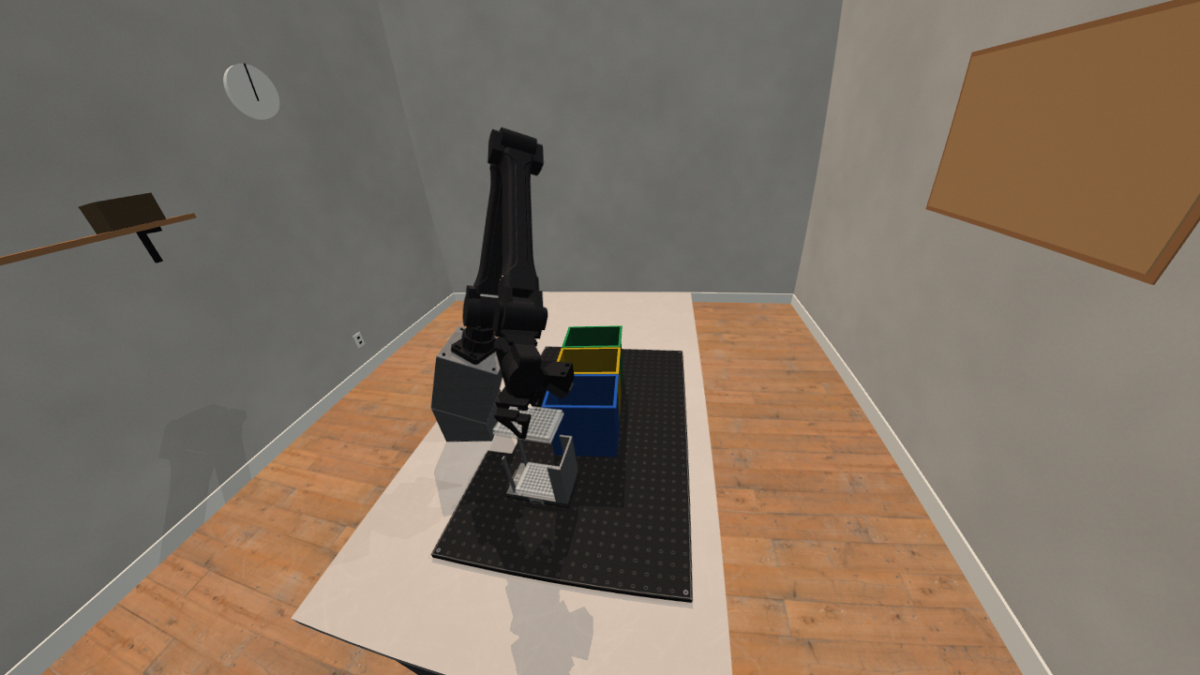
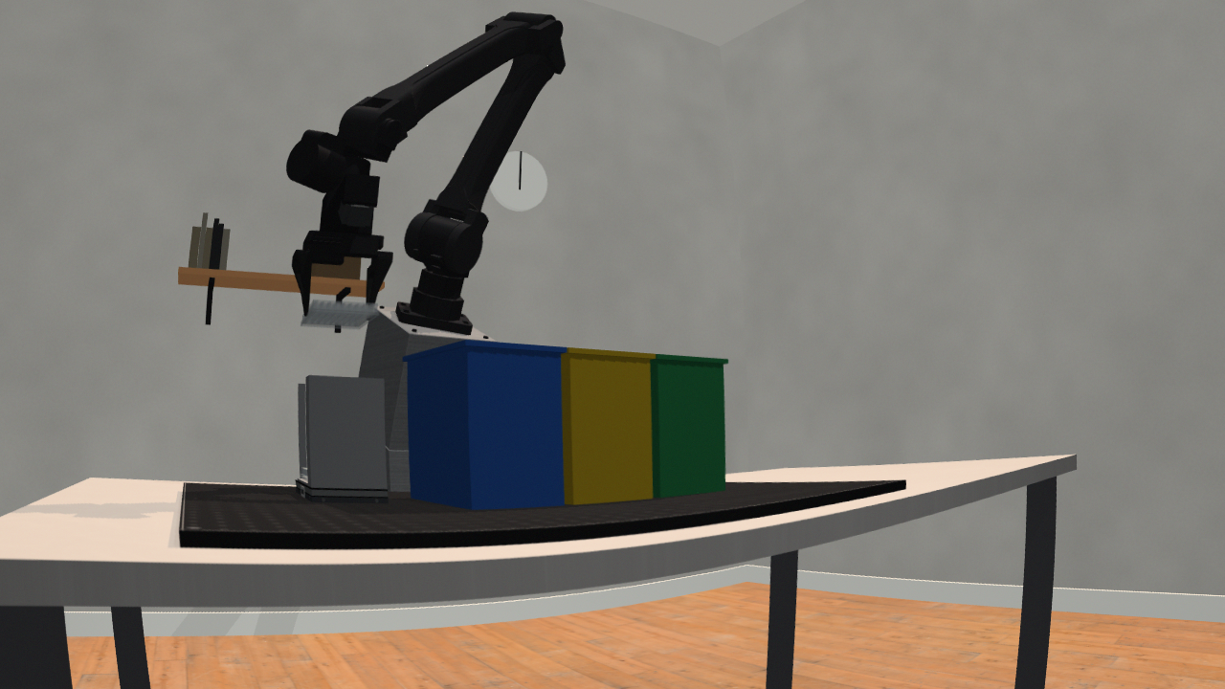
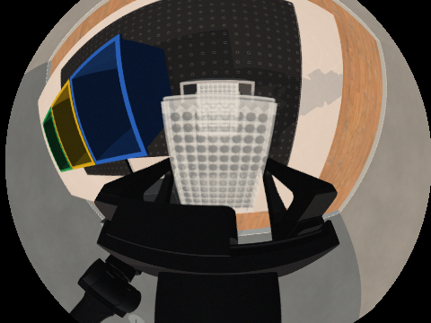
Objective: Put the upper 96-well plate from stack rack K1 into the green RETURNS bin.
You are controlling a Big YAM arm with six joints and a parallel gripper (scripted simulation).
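My gripper is now 43 cm to the right of the green bin, 14 cm above it and 4 cm past it. The rest, counted from my hand: grey rack wall (15 cm below, 7 cm ahead, 1 cm to the left); yellow bin (31 cm to the left, 14 cm below); blue bin (18 cm to the left, 14 cm below, 3 cm ahead).
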